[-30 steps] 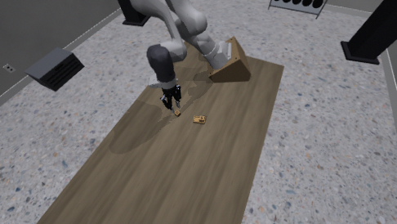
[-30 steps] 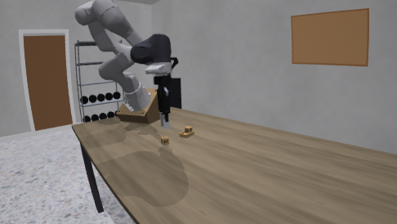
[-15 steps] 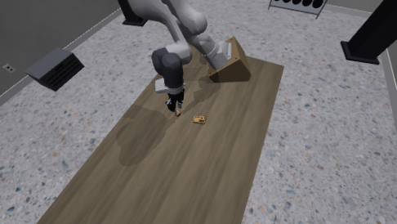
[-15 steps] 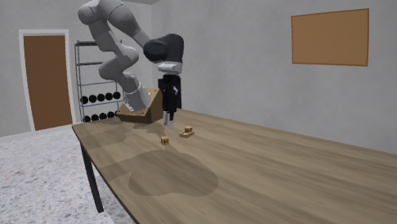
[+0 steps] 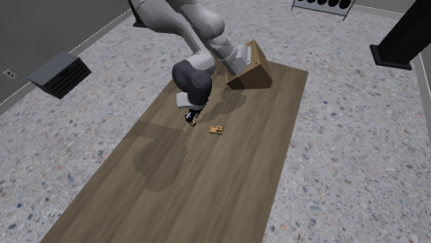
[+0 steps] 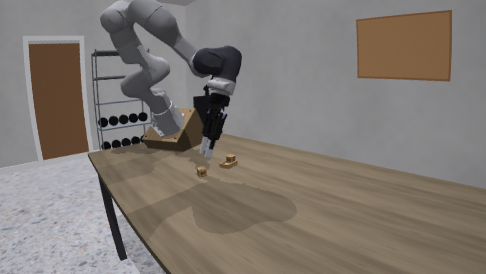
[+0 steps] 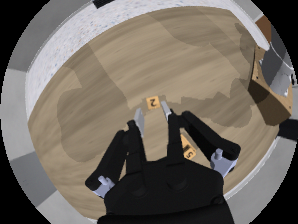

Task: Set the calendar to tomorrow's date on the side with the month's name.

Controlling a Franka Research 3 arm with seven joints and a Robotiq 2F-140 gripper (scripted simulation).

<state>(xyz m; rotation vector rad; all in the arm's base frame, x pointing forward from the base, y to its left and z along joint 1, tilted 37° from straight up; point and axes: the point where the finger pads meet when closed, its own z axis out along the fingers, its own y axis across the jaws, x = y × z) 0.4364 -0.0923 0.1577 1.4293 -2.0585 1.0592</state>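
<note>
Now: hand 20 mm past the cube, 20 mm to the left of it and 90 mm above it. From my hand the other things lie so: tray (10 mm behind, 130 mm to the left, 100 mm below).
</note>
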